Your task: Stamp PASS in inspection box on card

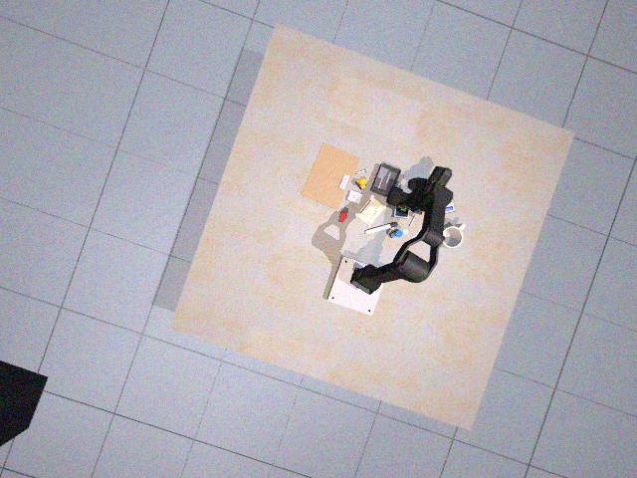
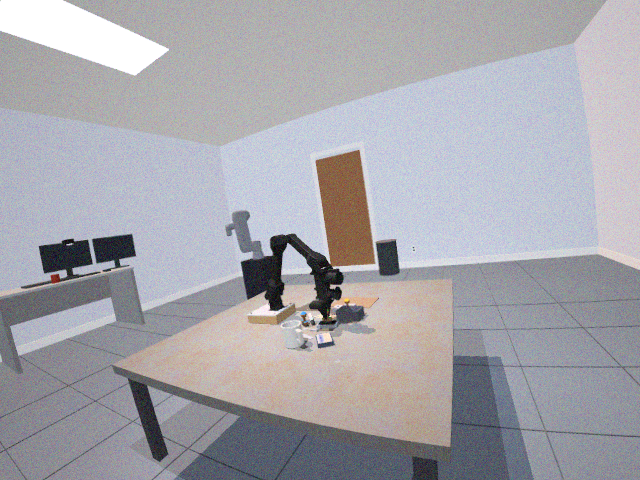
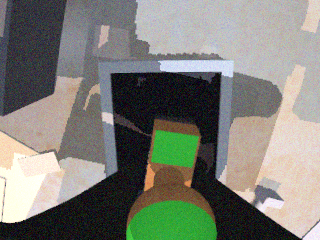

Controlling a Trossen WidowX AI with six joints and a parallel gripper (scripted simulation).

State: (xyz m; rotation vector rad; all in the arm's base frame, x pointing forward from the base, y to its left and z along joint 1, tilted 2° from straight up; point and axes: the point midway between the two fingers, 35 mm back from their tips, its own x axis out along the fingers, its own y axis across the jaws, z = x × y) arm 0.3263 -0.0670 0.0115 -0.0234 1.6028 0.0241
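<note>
Right now the ink pad is 3 cm below my gripper tip. From my gripper tip the other things lie so: blue-knobbed stamp 11 cm behind, 2 cm below, 1 cm to the right; then grey tray 10 cm to the left, 7 cm ahead, 3 cm below; then white marker 10 cm behind, 3 cm to the left, 3 cm below.
</note>
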